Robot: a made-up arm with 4 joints.
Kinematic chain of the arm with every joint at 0, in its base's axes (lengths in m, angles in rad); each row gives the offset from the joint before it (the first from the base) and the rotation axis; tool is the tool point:
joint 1: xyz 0 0 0.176 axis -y
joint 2: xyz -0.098 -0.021 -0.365 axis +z
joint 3: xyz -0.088 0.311 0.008 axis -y
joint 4: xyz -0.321 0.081 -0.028 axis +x
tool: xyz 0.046 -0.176 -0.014
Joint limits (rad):
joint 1: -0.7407..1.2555
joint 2: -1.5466..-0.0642
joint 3: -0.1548..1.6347
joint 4: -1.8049..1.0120
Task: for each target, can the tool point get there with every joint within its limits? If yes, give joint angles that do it. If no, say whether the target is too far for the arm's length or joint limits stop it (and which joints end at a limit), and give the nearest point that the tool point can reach.
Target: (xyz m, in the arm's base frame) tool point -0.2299 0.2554 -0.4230
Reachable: yes | joints 0.1829 -0.2245 0.5719 0.0410
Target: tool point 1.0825 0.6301 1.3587
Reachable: no: too far | nearest point 0.5852 0.3464 0.3138 | short by 1.192 m
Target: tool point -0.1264 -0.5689 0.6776
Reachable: no: joint limits stop it (at a limit: joint 1, joint 2, joint 3) | nearest point -0.4843 0.2453 0.2847 | short by 0.972 m
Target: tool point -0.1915 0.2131 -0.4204
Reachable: yes | joints -0.4141 -1.2417 1.4240 -0.4823
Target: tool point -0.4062 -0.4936 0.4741
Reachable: no: joint limits stop it (at a limit: joint 1, joint 2, joint 3) | nearest point -0.5190 0.2251 0.2585 | short by 0.759 m
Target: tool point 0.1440 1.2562 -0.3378
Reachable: no: too far | nearest point 0.1173 0.5536 -0.2424 | short by 0.710 m
